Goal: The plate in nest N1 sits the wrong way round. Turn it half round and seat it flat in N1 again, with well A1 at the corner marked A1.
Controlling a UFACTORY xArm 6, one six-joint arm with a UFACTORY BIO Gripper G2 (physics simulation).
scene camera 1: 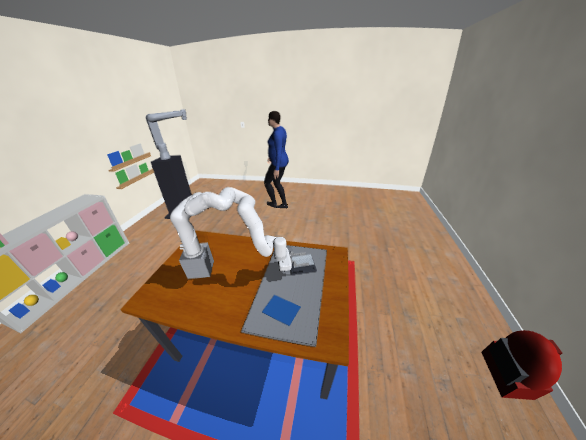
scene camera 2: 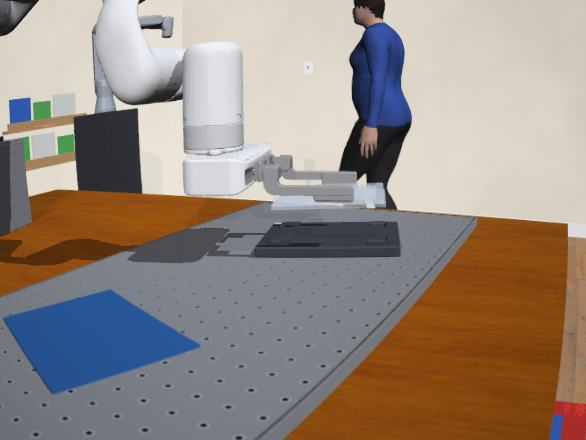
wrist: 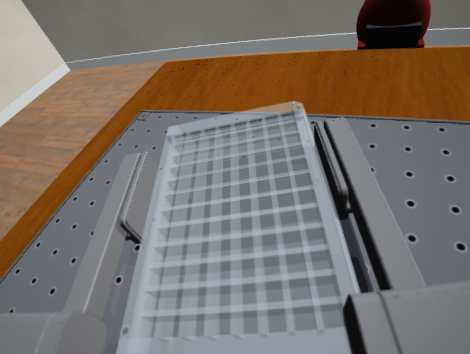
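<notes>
The clear plate [scene camera 1: 303,259] [scene camera 2: 372,195] [wrist: 240,225] with its grid of wells is level and raised in the air above the dark nest [scene camera 1: 306,270] [scene camera 2: 330,235]. A gap shows between plate and nest in the scene camera 2 view. My gripper [scene camera 1: 300,261] [scene camera 2: 345,185] [wrist: 236,150] is shut on the plate, with one flat finger along each long side. The fingers reach out level from the wrist. The nest is flat on the perforated board, and its inside shows no plate. I cannot read the A1 mark or tell which corner of the plate is well A1.
A blue square [scene camera 1: 281,310] [scene camera 2: 100,340] lies on the grey perforated board [scene camera 1: 295,286] [scene camera 2: 300,312] [wrist: 430,190], nearer scene camera 2 than the nest. The board lies on the wooden table [scene camera 1: 220,300] [scene camera 2: 450,325] [wrist: 250,85]. A person [scene camera 1: 278,150] [scene camera 2: 382,75] stands beyond the table.
</notes>
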